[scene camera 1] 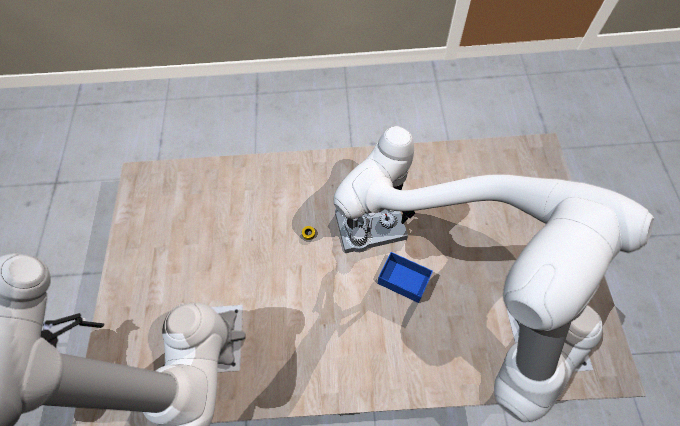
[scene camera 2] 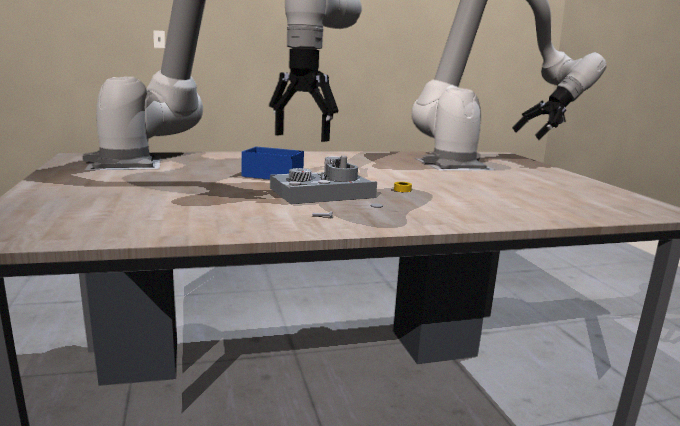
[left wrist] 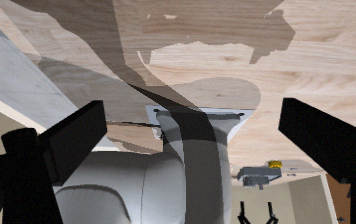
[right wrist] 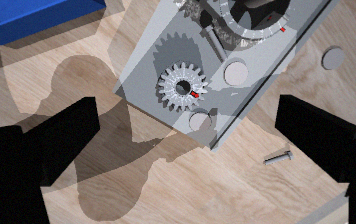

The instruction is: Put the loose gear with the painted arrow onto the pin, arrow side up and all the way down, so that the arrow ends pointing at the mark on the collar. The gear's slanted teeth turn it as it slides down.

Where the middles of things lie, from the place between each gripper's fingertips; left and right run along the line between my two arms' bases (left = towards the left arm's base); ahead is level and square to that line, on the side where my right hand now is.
I see the loose gear (right wrist: 182, 70) 11 cm below my right hand (scene camera 2: 301, 138). Also, from my right hand: blue bin (scene camera 1: 398, 274): 22 cm behind, 14 cm below, 5 cm to the right.
I see the blue bin 25 cm ahead of my left hand (scene camera 2: 525, 133), 100 cm to the right of it and 10 cm below it. Round my left hand: loose gear (47 cm ahead, 95 cm to the right, 7 cm below).
